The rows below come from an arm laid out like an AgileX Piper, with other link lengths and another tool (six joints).
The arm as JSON. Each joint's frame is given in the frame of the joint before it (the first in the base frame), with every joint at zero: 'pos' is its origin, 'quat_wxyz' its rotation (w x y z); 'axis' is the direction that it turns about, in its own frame. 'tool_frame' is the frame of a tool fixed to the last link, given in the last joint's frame.
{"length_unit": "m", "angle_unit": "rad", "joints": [
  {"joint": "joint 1", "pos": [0.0, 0.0, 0.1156], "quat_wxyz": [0.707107, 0.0, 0.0, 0.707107], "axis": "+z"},
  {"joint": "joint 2", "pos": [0.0, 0.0, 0.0], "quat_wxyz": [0.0, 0.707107, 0.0, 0.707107], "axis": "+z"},
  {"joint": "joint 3", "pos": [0.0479, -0.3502, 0.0], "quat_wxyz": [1.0, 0.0, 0.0, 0.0], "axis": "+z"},
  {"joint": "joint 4", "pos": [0.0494, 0.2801, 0.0], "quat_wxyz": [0.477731, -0.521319, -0.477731, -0.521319], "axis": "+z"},
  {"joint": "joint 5", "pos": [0.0, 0.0, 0.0], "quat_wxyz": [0.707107, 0.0, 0.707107, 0.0], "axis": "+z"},
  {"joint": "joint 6", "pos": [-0.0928, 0.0, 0.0], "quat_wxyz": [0.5, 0.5, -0.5, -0.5], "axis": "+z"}
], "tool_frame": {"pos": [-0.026, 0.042, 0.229], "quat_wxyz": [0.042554, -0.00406, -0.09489, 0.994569]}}
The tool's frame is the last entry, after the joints.
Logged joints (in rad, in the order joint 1, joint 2, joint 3, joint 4, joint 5, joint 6), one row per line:
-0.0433, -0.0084, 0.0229, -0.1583, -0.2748, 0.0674
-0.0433, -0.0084, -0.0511, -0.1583, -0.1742, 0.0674
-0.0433, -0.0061, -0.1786, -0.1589, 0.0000, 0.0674
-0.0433, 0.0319, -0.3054, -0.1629, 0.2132, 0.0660
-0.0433, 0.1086, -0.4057, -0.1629, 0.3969, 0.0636
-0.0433, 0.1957, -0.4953, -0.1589, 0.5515, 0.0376
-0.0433, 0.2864, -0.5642, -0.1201, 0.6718, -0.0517
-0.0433, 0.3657, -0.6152, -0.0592, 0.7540, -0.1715
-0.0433, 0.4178, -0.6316, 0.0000, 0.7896, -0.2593
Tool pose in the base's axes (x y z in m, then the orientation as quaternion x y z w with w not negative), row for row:
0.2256, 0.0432, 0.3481, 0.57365, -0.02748, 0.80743, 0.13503
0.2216, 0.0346, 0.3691, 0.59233, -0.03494, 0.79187, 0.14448
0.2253, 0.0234, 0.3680, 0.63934, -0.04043, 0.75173, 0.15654
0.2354, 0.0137, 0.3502, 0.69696, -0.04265, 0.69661, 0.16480
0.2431, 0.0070, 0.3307, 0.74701, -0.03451, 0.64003, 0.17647
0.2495, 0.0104, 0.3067, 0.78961, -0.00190, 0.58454, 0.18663
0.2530, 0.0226, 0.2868, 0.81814, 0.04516, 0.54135, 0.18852
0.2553, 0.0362, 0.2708, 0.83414, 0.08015, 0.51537, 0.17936
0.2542, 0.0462, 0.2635, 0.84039, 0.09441, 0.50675, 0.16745
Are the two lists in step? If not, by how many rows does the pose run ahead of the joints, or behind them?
The pose runs 1 row ahead of the joints: the pose in row i belongs to the joints in row i + 1.
